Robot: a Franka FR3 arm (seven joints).
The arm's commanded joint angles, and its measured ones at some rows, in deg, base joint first. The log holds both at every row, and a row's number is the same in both.
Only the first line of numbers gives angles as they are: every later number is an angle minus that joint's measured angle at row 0.
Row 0, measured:
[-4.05, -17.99, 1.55, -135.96, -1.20, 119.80, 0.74]
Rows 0 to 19, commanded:
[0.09, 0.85, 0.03, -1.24, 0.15, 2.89, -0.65]
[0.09, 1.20, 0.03, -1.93, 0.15, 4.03, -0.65]
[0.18, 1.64, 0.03, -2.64, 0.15, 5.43, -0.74]
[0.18, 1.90, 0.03, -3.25, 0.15, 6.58, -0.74]
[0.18, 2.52, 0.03, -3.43, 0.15, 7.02, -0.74]
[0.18, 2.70, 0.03, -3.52, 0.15, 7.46, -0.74]
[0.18, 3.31, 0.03, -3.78, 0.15, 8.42, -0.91]
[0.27, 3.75, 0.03, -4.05, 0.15, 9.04, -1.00]
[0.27, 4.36, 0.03, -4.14, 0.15, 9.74, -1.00]
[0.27, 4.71, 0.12, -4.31, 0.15, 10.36, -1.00]
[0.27, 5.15, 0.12, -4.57, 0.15, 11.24, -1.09]
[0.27, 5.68, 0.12, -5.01, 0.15, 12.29, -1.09]
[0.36, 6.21, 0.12, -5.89, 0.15, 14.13, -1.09]
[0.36, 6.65, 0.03, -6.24, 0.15, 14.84, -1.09]
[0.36, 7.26, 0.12, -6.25, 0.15, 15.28, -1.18]
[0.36, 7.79, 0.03, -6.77, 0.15, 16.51, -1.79]
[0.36, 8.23, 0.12, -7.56, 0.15, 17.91, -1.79]
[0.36, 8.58, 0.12, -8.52, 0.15, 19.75, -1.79]
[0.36, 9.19, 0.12, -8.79, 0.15, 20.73, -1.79]
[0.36, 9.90, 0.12, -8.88, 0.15, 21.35, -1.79]
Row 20, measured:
[0.09, 8.82, 0.12, -6.88, 0.00, 17.54, -1.06]
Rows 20 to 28, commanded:
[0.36, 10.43, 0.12, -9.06, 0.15, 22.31, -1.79]
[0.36, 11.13, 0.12, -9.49, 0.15, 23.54, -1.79]
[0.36, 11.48, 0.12, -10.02, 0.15, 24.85, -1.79]
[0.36, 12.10, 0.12, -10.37, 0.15, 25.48, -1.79]
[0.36, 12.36, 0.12, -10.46, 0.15, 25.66, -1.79]
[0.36, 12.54, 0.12, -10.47, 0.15, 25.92, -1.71]
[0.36, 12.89, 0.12, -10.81, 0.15, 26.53, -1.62]
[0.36, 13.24, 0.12, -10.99, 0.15, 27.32, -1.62]
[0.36, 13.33, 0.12, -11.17, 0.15, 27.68, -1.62]
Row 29, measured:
[0.11, 13.02, 0.12, -9.64, 0.00, 24.86, -1.12]
